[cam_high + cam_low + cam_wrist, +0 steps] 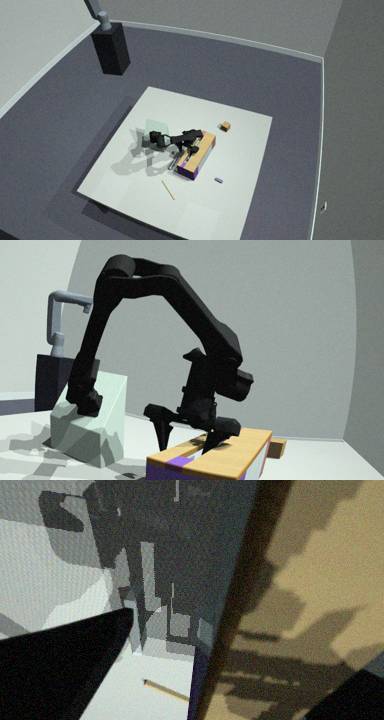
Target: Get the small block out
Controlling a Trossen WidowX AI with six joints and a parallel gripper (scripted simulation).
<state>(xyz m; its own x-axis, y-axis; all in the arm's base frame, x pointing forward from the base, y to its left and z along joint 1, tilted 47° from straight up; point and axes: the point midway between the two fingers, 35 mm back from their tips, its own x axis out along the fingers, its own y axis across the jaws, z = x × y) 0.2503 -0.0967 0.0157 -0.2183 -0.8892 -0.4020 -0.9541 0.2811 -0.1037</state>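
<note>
Right now my gripper tip is 4 cm short of the blue block and 3 cm to the left of it. Also, from my gripper tip: box 5 cm to the left, 5 cm ahead, 3 cm below; purple piece 29 cm ahead, 13 cm to the right, 8 cm below; thin wooden stick 29 cm to the right, 8 cm below, 7 cm behind.
</note>
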